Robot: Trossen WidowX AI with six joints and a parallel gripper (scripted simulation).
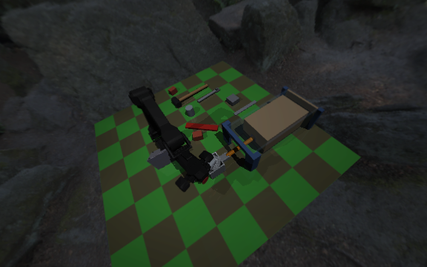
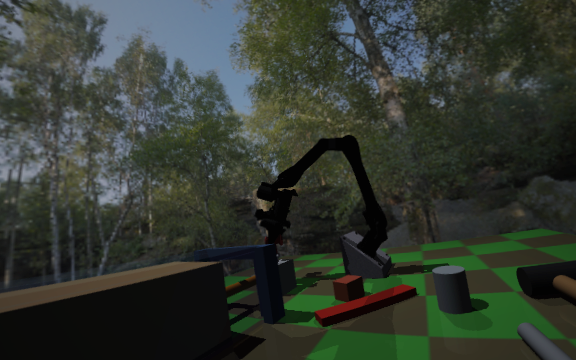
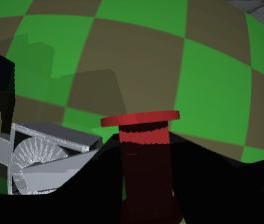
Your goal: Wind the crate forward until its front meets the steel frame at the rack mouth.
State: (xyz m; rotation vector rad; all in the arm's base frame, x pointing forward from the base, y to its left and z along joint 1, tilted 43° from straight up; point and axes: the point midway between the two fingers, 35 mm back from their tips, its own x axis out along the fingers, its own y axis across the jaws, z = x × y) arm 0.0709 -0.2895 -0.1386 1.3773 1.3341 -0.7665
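Right now the winch handle is 3 cm ahead of my gripper tip, 3 cm to the left of it and 3 cm below it. The rest, counted from my gripper tip: winch: 7 cm ahead, 5 cm to the left, 10 cm below; then blue steel frame: 24 cm ahead, 5 cm to the left, 3 cm below; then red grip: 1 cm to the left.
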